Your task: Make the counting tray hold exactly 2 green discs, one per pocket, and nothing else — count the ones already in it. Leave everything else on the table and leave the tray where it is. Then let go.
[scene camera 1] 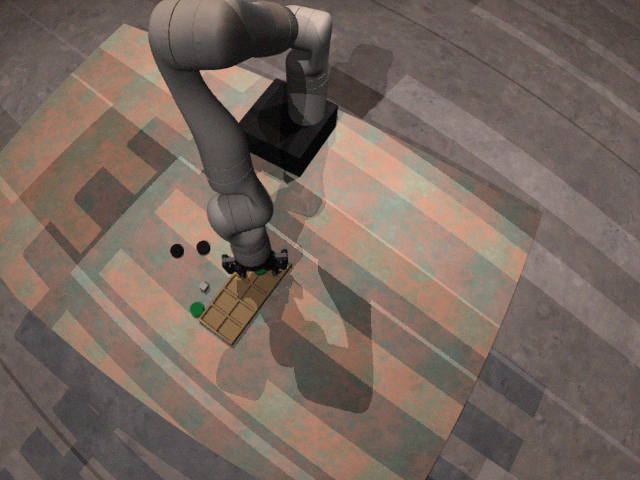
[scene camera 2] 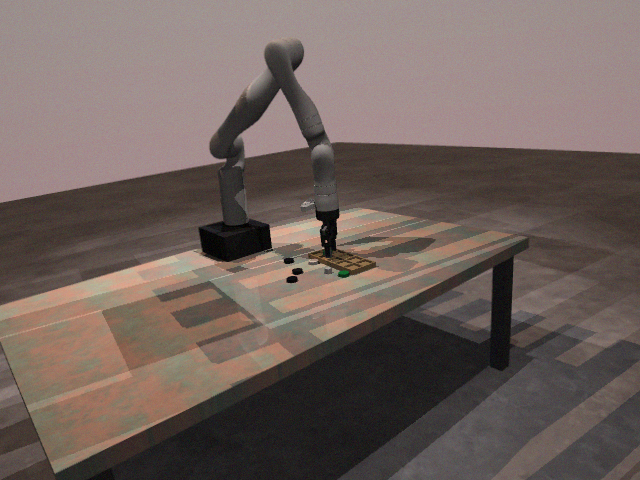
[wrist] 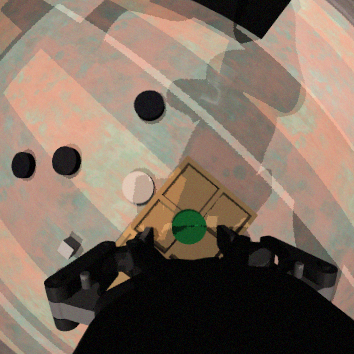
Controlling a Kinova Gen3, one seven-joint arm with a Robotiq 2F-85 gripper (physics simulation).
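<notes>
The tan counting tray (scene camera 1: 230, 329) (scene camera 2: 364, 267) (wrist: 190, 186) lies flat on the table. One green disc (scene camera 1: 260, 271) (wrist: 189, 226) is at the tray's end nearer the robot base; in the wrist view it covers the crossing of the dividers rather than sitting inside one pocket. In scene camera 1 the gripper partly hides it. A second green disc (scene camera 1: 196, 309) (scene camera 2: 343, 273) lies on the table beside the tray's far end. My gripper (scene camera 1: 259, 274) (scene camera 2: 328, 255) (wrist: 184, 235) is open and low over the tray, its fingers on either side of the first disc. It hides some pockets in the wrist view.
A white disc (scene camera 2: 313, 261) (wrist: 138, 187) lies close beside the tray's long side. A small grey cube (scene camera 1: 204, 286) (scene camera 2: 328, 270) (wrist: 69, 247) lies farther along. Three black discs (scene camera 2: 297, 271) (wrist: 66, 160) lie apart from the tray. The black robot base (scene camera 1: 279, 129) (scene camera 2: 227, 242) stands behind.
</notes>
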